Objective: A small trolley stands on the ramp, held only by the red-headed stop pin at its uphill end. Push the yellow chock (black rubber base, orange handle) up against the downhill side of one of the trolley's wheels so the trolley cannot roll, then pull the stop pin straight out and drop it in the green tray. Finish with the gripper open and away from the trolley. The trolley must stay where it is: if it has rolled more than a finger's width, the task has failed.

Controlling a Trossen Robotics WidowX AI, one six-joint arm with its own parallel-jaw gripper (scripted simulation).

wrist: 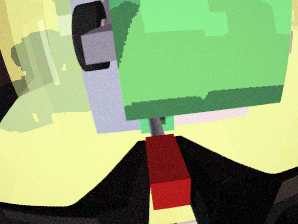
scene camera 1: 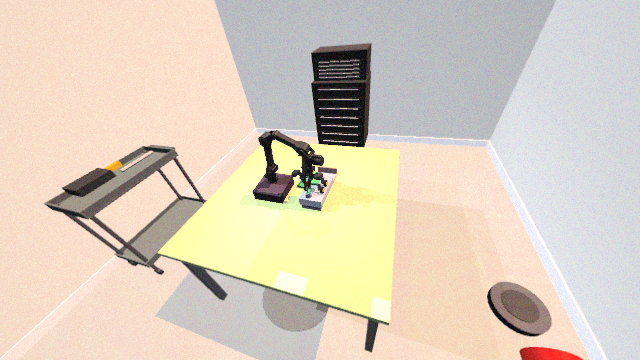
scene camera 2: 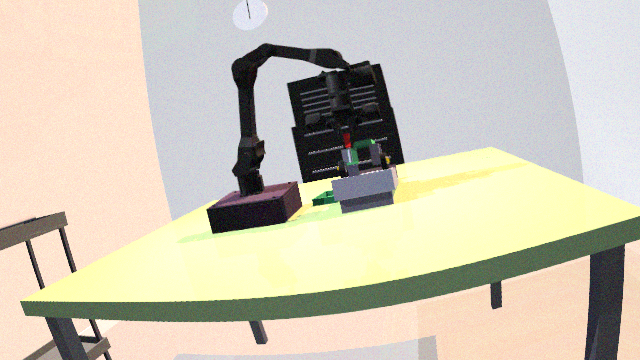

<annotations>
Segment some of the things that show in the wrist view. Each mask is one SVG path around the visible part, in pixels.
My gripper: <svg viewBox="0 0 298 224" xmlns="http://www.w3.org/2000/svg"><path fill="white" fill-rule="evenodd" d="M146 140L138 140L130 148L130 151L118 161L118 164L108 173L108 176L105 176L100 183L94 185L94 188L90 189L86 196L84 194L74 204L68 206L35 206L0 202L0 224L149 224L150 175ZM174 136L182 156L184 156L186 168L188 168L190 173L190 186L192 186L190 208L193 209L197 224L298 224L298 167L279 173L266 173L247 167L247 165L239 164L237 161L230 160L229 157L223 157L220 153L213 152L212 149L206 148L204 145L194 143L188 137L182 135Z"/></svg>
A stop pin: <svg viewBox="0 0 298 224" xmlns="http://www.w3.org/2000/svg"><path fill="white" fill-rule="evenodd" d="M149 119L150 135L152 136L146 136L146 149L148 149L149 186L153 210L190 205L190 192L192 192L190 173L184 163L184 156L182 156L180 147L178 147L176 137L174 137L173 133L164 133L162 131L160 119Z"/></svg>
A green trolley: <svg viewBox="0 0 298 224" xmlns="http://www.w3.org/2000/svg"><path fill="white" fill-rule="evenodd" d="M74 7L71 27L74 53L77 55L76 59L80 63L80 68L82 68L82 71L109 69L110 61L117 60L126 121L140 120L142 135L150 133L149 119L164 117L164 120L160 121L162 131L168 132L170 129L174 129L174 116L281 103L283 84L285 84L287 60L289 60L289 53L291 53L291 47L293 47L294 31L291 31L291 0L108 0L110 18L112 18L110 24L106 20L106 12L100 0L77 4Z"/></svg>
</annotations>
